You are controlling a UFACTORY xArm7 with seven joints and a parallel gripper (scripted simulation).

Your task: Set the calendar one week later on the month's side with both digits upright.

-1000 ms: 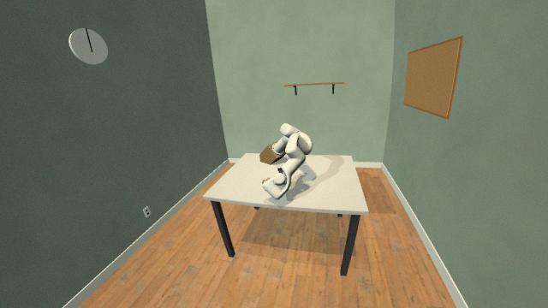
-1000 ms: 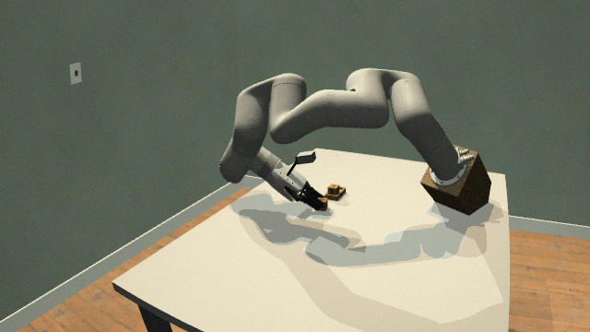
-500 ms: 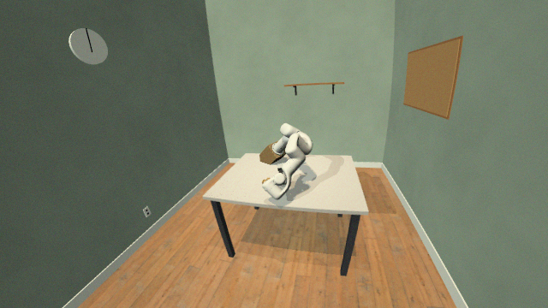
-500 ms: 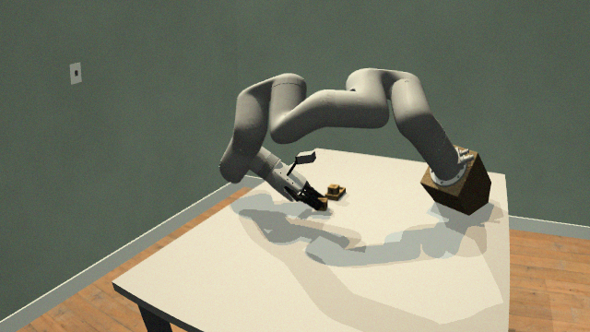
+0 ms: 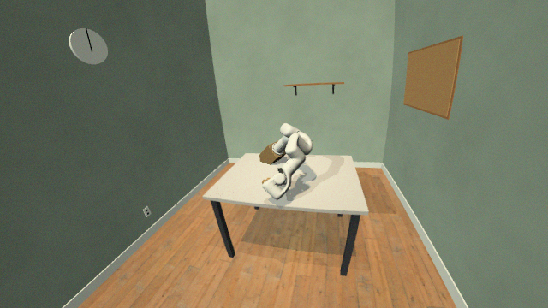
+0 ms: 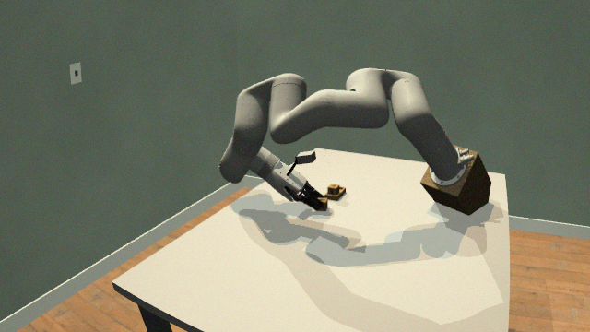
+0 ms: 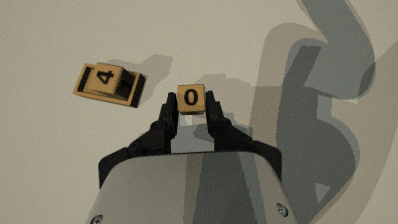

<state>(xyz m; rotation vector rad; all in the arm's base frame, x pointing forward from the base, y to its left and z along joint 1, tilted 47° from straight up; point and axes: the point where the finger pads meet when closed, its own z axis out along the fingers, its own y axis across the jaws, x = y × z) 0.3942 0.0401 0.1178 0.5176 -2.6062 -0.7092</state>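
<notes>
The digit cube is 20 mm behind my hand and 10 mm below it. From my hand the other things lie so: wooden calendar tray 10 mm behind, 110 mm to the right, 20 mm below.
</notes>
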